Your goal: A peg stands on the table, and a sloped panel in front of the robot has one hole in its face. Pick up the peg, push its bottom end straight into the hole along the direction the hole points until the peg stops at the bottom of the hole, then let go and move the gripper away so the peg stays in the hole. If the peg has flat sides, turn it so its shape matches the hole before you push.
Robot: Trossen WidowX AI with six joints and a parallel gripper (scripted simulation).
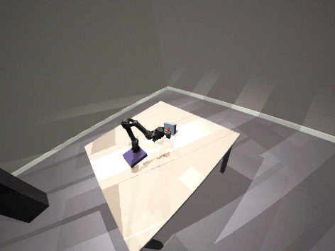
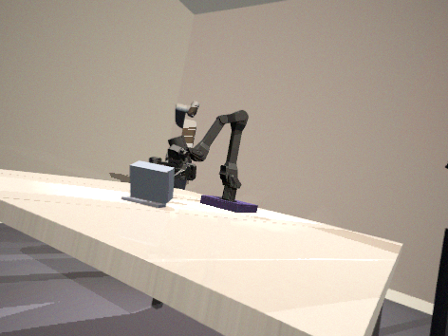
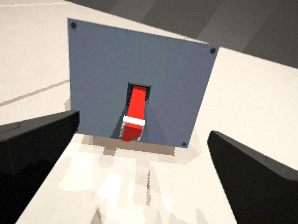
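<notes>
My gripper tip is 2 cm short of the red peg, 1 cm to the right of it and 1 cm above it. The rest, counted from my gripper tip: sloped panel: 8 cm ahead, 2 cm to the left, 3 cm below.
</notes>
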